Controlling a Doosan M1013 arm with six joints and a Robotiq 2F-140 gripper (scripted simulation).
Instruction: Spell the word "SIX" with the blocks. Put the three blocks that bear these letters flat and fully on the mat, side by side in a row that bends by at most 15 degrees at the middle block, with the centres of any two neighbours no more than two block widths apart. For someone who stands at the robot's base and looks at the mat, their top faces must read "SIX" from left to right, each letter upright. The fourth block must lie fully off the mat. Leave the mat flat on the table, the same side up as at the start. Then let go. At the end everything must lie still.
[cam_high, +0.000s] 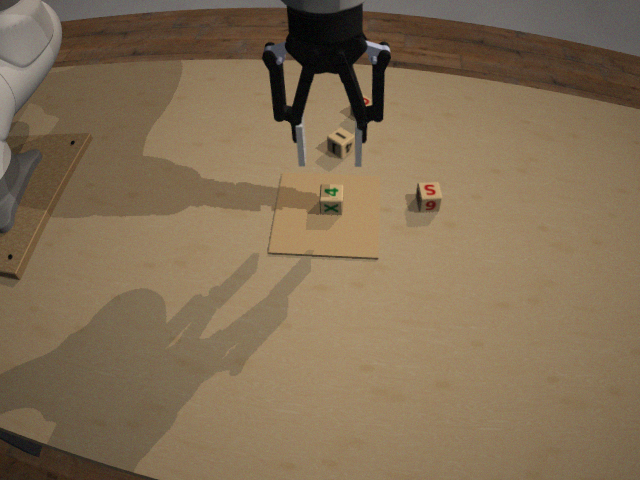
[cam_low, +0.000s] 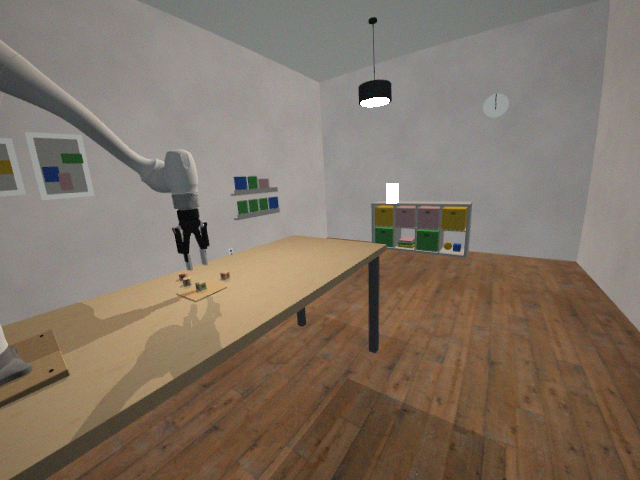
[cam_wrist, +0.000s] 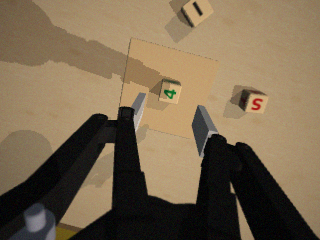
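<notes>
Right now the letter block is 110 mm below my hand. Also, from my hand: tan mat 130 mm below, 10 mm to the right, 10 mm behind; I block 120 mm to the left, 110 mm below, 20 mm ahead; S block 130 mm ahead, 110 mm below, 10 mm to the left.
</notes>
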